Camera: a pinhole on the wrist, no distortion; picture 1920 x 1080 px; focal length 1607.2 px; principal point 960.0 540.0 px. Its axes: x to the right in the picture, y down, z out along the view. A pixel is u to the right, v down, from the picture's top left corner.
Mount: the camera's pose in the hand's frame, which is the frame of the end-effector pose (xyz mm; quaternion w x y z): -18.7 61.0 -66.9 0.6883 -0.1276 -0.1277 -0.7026
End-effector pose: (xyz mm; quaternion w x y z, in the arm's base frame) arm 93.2 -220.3 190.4 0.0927 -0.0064 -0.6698 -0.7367
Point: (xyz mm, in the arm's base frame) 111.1 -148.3 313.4
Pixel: 956 618
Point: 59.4 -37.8 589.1
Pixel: 169 861
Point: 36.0 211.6 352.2
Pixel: 1385 675
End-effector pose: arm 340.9 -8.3 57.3 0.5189 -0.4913 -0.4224 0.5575
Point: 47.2 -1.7 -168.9
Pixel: 609 715
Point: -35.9 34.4 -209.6
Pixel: 608 813
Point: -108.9 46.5 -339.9
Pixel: 349 829
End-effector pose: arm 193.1 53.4 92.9 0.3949 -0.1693 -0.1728 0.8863
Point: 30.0 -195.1 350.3
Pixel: 1219 114
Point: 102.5 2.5 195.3
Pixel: 1714 726
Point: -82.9 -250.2 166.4
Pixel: 340 314
